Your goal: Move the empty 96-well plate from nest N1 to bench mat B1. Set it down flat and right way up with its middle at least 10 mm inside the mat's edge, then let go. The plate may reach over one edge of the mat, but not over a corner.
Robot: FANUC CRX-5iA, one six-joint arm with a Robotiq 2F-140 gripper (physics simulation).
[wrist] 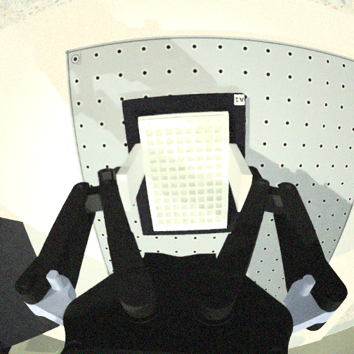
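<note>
The white 96-well plate [185, 172] lies flat, wells up, in the black nest [131, 112] in the middle of the wrist view. The nest's A1 label [239, 99] is at its upper right corner. My gripper [185, 157] is shut on the plate, with one pale pad against each long side. The plate's lower parts and the pad tips are hidden from above. I cannot make out a mat marked B1 in the wrist view.
The nest sits on a grey perforated board [295, 120] with a round marker [75, 59] at its upper left corner. A pale surface surrounds the board. A dark flat area [17, 260] shows at the lower left, partly behind the gripper's linkage.
</note>
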